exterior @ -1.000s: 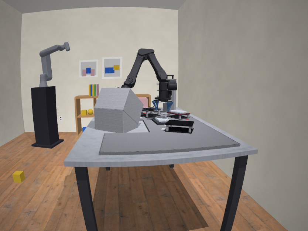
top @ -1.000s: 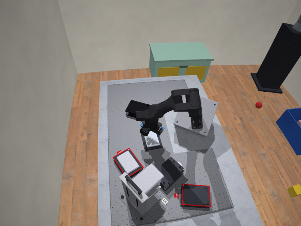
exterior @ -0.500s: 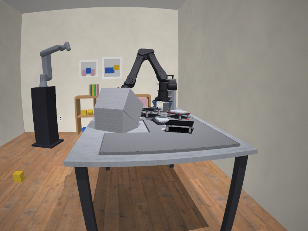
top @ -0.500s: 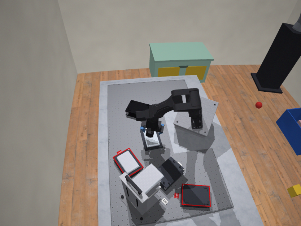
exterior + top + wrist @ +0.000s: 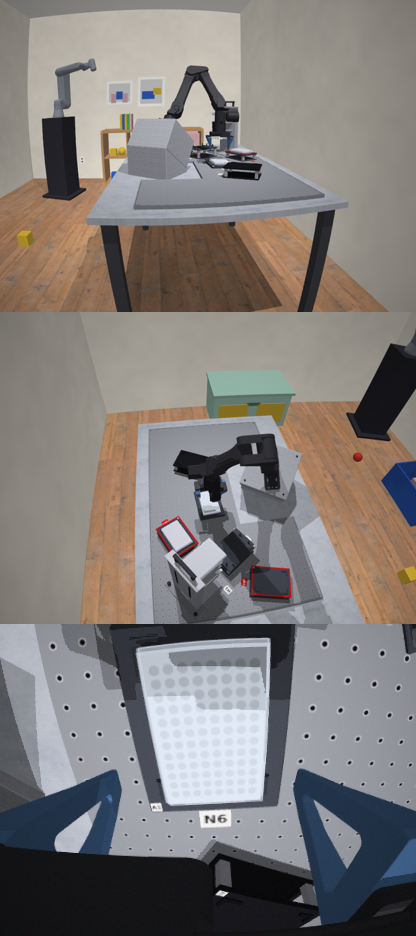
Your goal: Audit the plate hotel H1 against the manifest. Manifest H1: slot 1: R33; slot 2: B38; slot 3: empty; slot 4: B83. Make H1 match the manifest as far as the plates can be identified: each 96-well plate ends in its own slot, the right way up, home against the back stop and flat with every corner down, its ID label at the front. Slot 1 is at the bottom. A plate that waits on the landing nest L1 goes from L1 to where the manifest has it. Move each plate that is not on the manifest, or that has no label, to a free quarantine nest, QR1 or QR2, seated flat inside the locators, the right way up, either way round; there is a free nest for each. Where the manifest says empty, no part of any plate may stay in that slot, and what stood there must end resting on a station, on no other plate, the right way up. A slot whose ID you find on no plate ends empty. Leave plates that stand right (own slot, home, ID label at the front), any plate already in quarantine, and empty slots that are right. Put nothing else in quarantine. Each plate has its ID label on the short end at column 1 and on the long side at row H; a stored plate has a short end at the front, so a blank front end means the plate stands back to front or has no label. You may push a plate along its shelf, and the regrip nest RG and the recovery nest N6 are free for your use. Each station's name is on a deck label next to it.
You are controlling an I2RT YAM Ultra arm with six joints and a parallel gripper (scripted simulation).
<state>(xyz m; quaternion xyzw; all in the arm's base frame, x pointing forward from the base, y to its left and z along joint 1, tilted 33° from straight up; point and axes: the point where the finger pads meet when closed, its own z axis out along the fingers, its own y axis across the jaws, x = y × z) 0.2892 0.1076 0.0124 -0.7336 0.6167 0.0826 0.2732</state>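
Right now the flat dark nest N6 is 8 cm below my hand. Round my hand: quarantine nest QR1 (13 cm ahead, 20 cm to the left, 5 cm below); black landing nest L1 (11 cm ahead, 24 cm to the right, 4 cm below); deck label N6 (3 cm ahead, 10 cm to the right, 9 cm below).
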